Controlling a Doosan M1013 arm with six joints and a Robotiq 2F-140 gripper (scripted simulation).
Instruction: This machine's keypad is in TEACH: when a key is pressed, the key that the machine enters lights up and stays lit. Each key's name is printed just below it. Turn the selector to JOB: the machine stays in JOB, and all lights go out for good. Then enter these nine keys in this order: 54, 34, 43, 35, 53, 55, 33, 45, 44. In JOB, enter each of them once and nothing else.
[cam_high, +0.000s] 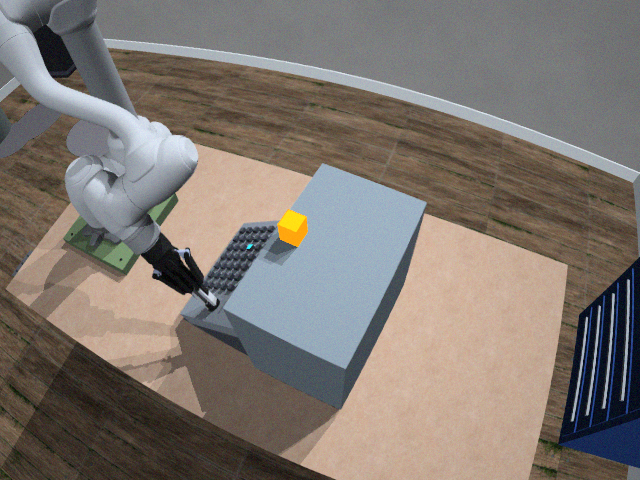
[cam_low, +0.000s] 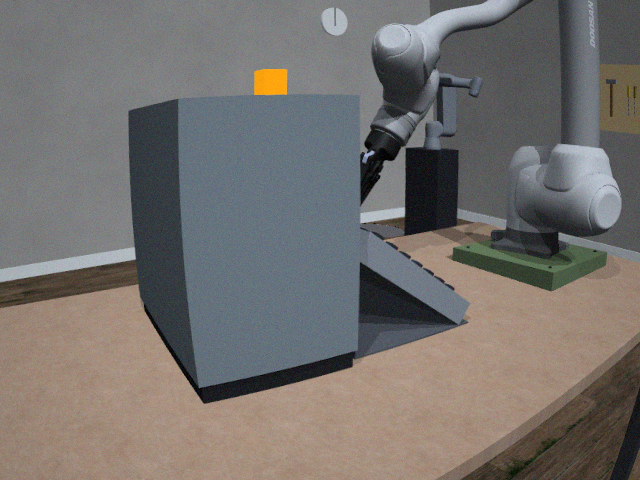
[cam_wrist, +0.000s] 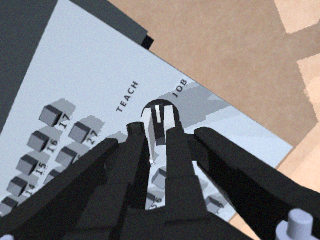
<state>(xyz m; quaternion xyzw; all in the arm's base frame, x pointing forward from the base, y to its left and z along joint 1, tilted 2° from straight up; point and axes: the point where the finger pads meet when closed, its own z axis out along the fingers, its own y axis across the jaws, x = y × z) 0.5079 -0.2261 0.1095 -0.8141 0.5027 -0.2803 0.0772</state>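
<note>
My hand is 2 cm short of the black selector knob, 1 cm to the left of it and 2 cm above it. Round my hand: key: 6 cm ahead, 18 cm to the left, 3 cm below.
</note>
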